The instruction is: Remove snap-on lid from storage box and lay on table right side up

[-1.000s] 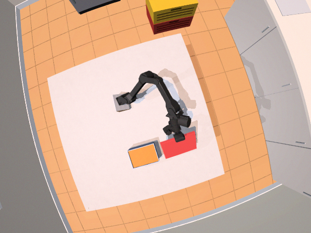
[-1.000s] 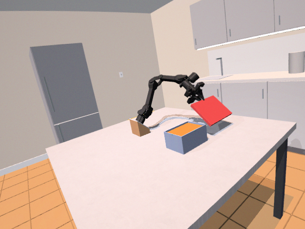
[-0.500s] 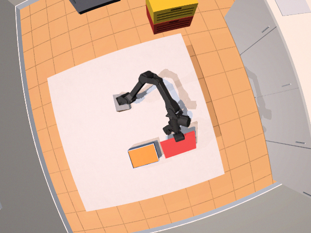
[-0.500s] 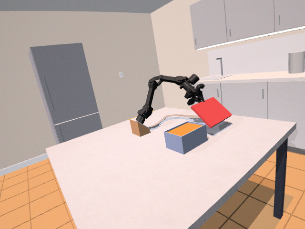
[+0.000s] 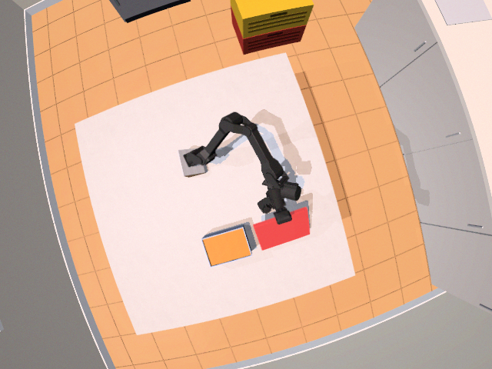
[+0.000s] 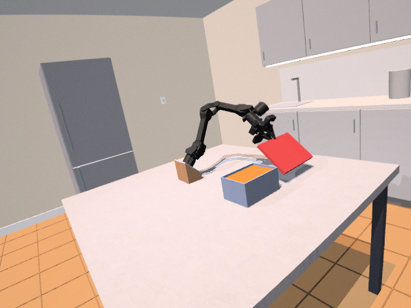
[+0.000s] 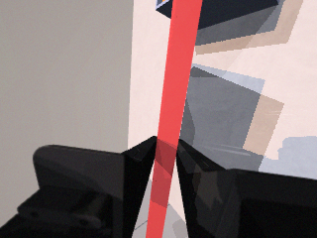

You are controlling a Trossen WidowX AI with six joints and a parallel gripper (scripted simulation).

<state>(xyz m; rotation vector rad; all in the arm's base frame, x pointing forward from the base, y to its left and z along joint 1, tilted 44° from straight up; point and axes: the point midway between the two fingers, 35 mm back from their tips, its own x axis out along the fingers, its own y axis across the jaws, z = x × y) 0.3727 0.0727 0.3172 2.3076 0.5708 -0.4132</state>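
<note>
My gripper tip is 7 cm short of the red lid, 1 cm to the left of it and 5 cm above it. Also, from my gripper tip: blue-grey storage box: 3 cm ahead, 28 cm to the right, 12 cm below.
</note>
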